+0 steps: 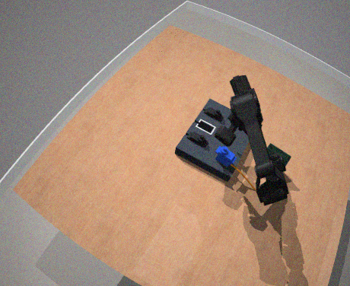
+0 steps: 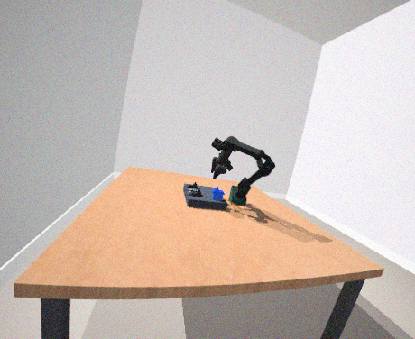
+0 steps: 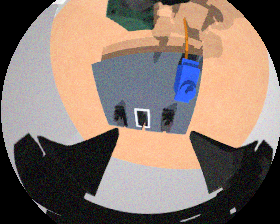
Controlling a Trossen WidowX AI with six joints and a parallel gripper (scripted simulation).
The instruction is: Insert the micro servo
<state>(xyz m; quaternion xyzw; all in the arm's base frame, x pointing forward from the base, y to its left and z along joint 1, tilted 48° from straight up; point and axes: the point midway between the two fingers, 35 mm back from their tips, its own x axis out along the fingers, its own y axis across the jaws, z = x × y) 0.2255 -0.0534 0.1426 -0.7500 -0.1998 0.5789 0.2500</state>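
My gripper tip is now 16 cm above the dark grey deck, 6 cm to the left of it and 2 cm past it.
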